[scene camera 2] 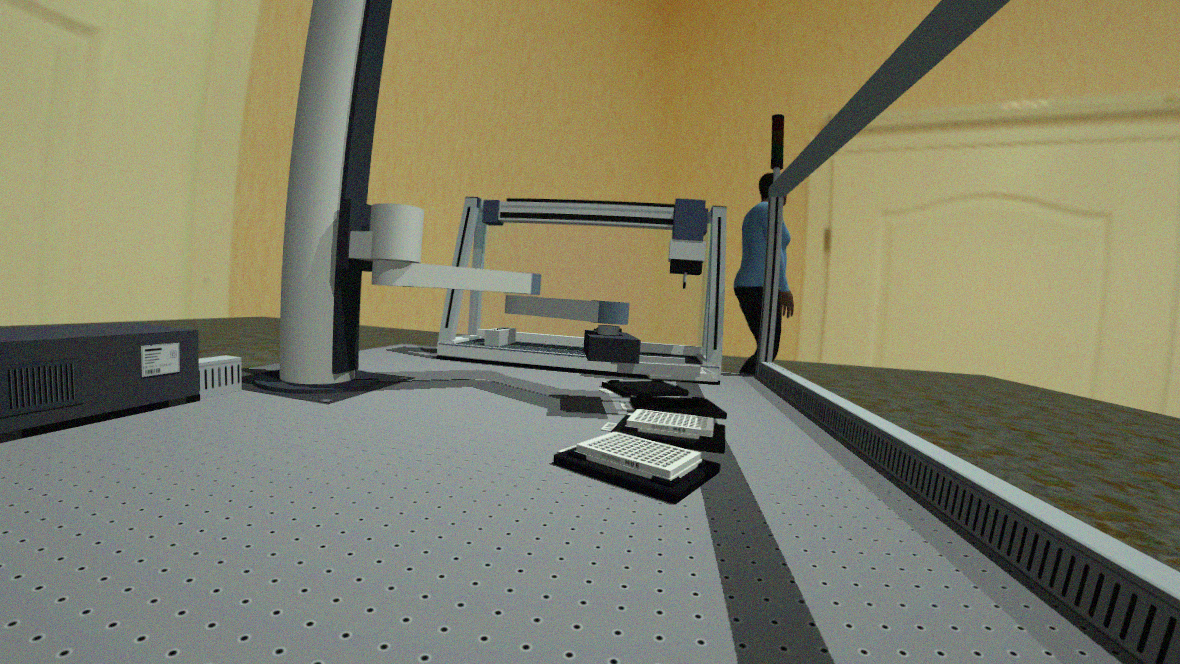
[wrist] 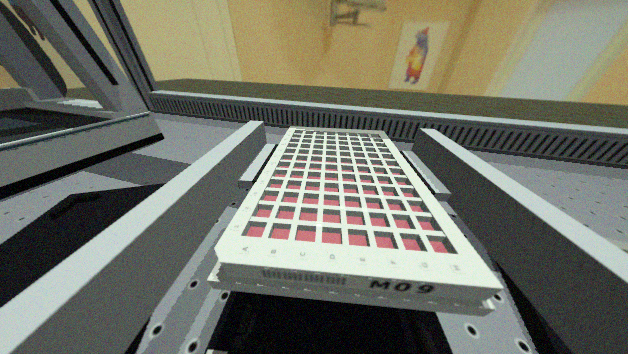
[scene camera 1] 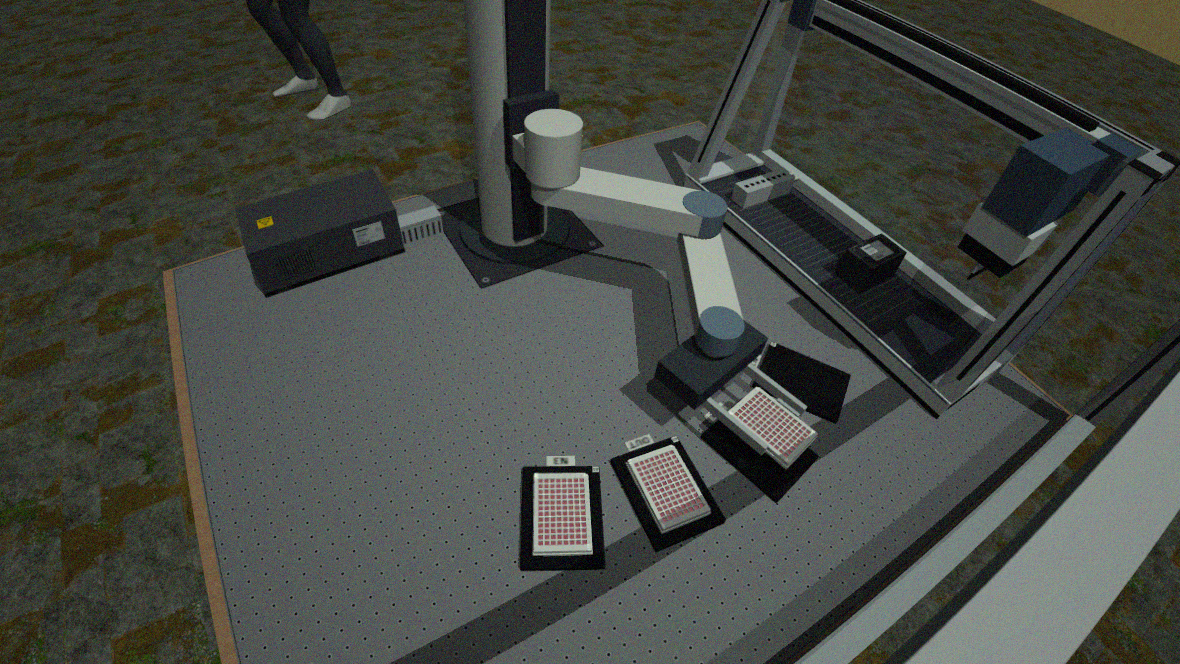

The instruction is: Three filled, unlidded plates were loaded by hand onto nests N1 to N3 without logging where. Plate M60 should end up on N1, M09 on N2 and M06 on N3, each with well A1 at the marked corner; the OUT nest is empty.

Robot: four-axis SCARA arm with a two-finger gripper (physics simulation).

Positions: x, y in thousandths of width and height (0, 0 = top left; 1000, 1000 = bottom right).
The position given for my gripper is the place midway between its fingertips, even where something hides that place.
I see my gripper (scene camera 1: 666, 648), a nest N3 (scene camera 1: 466, 849), an OUT nest (scene camera 1: 593, 793) and a dark box (scene camera 2: 95, 572).
My gripper is seen too in scene camera 2 (scene camera 2: 586, 552). The nest N3 also shows in scene camera 2 (scene camera 2: 591, 719). The OUT nest also shows in scene camera 2 (scene camera 2: 582, 668).
